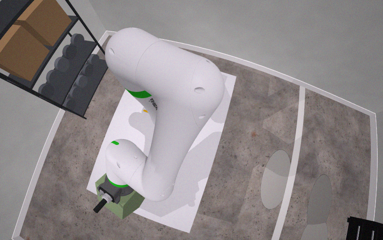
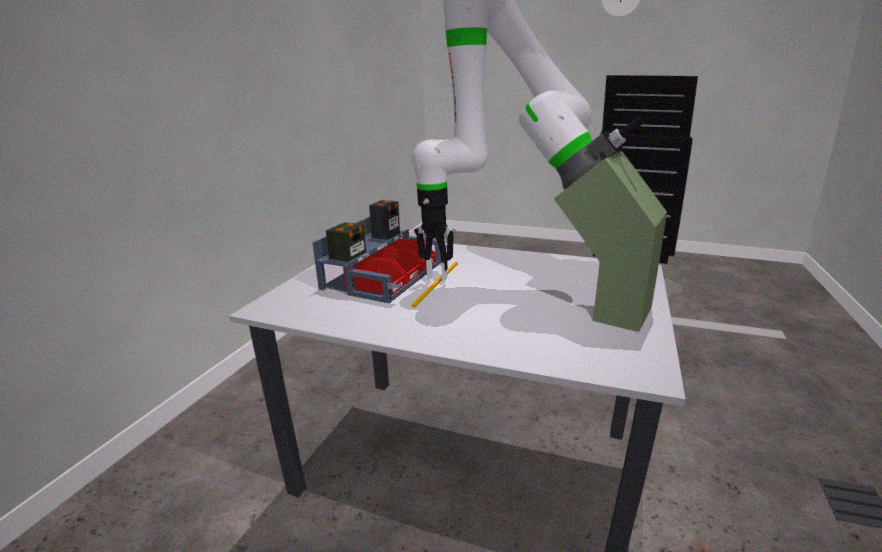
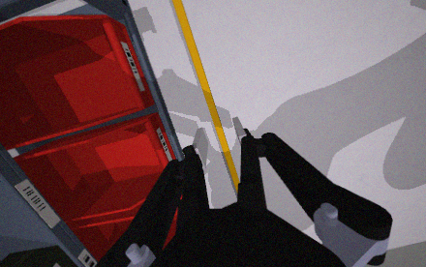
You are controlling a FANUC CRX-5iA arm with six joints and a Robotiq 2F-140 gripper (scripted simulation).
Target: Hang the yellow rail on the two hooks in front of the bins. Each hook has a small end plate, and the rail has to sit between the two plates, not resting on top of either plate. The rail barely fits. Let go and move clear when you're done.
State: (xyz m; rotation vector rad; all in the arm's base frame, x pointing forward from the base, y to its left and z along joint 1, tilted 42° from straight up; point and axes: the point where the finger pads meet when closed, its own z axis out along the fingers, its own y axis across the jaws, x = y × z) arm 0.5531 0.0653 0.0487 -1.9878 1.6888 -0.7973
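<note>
The yellow rail lies 40 mm below my hand.
</note>
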